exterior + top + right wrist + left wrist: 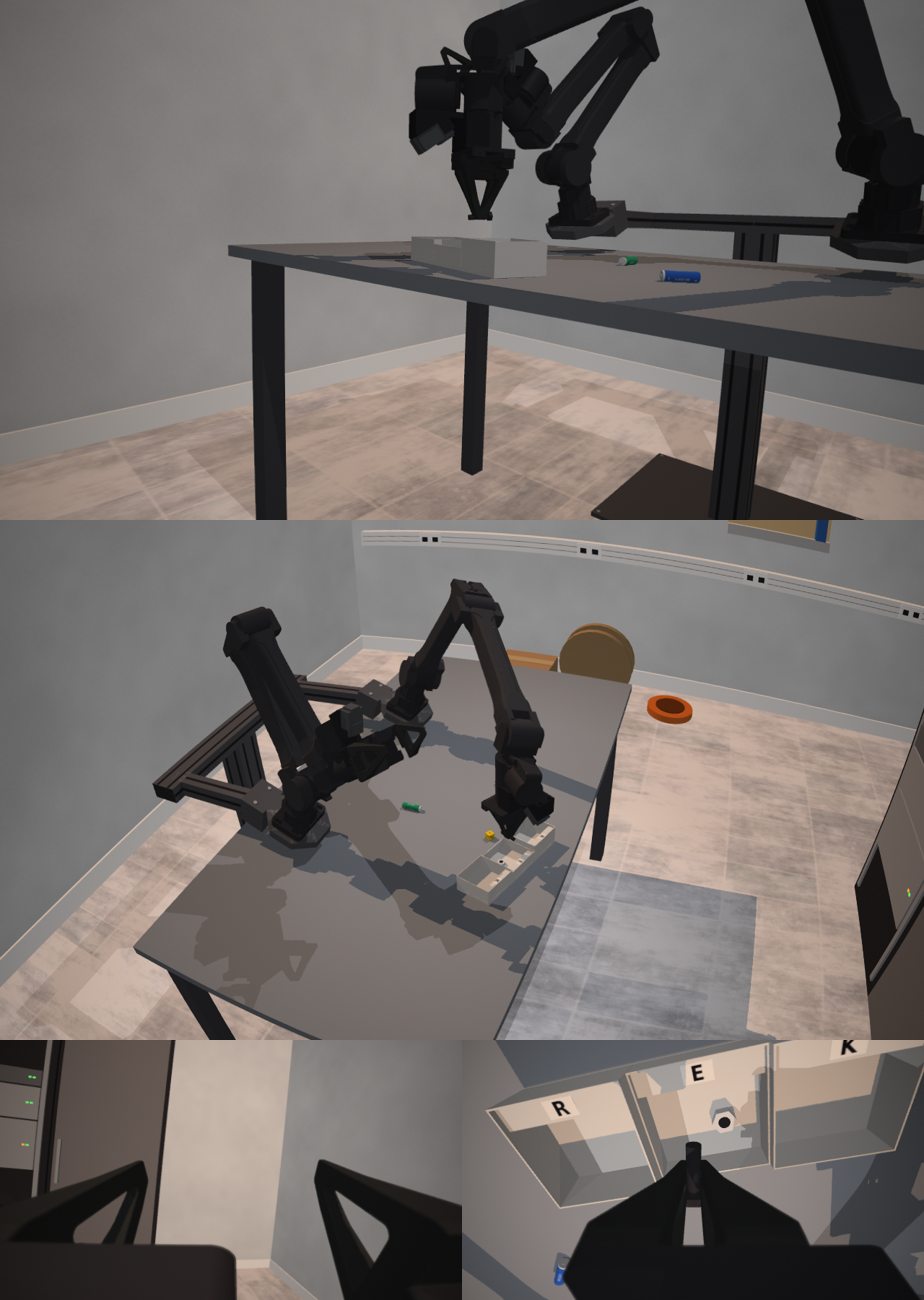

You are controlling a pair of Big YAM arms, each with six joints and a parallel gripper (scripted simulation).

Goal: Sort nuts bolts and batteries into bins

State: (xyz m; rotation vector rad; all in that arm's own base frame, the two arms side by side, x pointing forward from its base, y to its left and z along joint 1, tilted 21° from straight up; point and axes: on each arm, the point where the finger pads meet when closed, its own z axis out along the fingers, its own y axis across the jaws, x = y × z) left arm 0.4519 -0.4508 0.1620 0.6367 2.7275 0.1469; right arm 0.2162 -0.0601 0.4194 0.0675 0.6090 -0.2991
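Now: left hand 10 mm to the left of the bin row and 60 mm above it. The rest, counted from my left hand: hex nut (10 mm behind, 20 mm to the right, 70 mm below); yellow die (70 mm behind, 60 mm to the left, 70 mm below); black bolt (10 mm behind).
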